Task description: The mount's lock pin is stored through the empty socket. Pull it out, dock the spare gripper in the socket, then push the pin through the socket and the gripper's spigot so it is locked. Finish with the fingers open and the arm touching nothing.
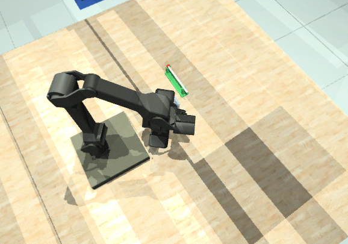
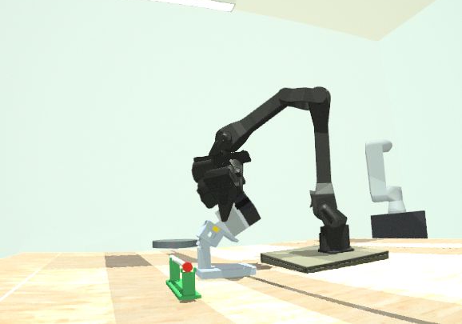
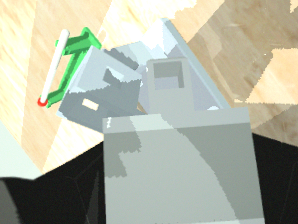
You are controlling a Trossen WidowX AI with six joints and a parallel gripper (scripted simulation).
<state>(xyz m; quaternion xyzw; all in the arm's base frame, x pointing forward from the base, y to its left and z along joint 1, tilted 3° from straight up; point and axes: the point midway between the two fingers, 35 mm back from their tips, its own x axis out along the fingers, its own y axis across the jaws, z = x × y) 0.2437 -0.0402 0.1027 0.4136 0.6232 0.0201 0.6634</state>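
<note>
Right now my gripper tip is 40 mm to the right of the mount, 40 mm short of it and 40 mm above it. From my gripper tip the other things lie so: spare gripper: 20 mm above, 10 mm to the right, 10 mm behind; green cradle: 160 mm to the left, 120 mm ahead, 70 mm below.
</note>
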